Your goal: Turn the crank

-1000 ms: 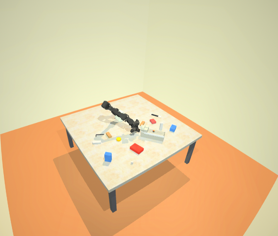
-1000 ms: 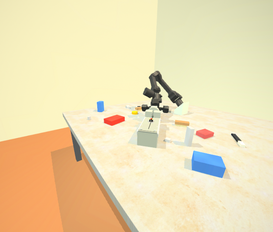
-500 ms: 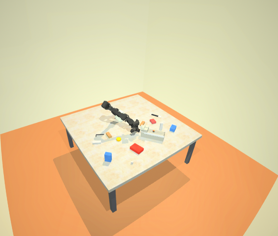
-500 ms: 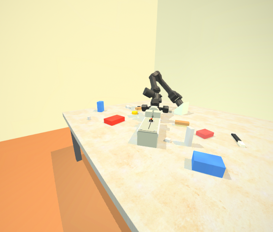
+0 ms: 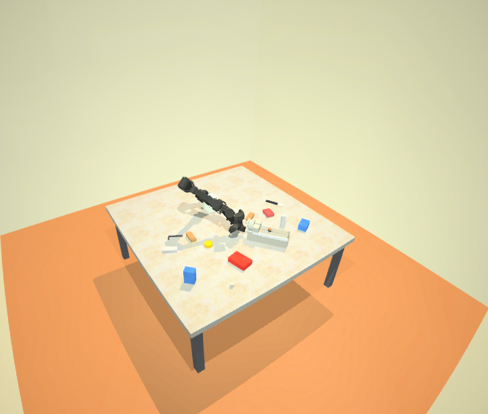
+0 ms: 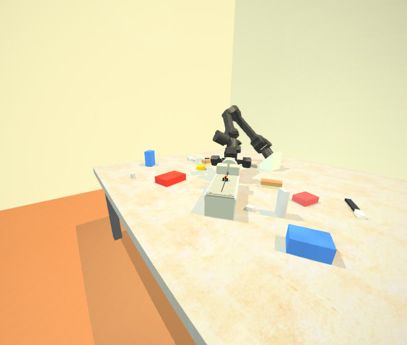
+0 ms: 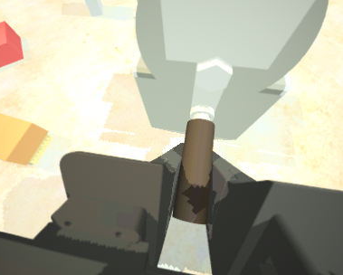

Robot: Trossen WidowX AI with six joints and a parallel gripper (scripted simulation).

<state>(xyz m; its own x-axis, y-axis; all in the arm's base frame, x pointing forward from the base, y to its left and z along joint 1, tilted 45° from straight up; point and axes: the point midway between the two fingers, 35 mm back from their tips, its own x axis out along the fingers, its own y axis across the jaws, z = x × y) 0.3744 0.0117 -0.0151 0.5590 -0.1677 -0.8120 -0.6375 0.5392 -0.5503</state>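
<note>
The crank is 40 mm above my gripper tip. Round my gripper tip: brown crank handle (10 mm behind, 10 mm to the right, 30 mm above); then red pointer (120 mm ahead, 100 mm to the left, 50 mm above); then yellow disc (30 mm behind, 260 mm to the right, 20 mm below).
</note>
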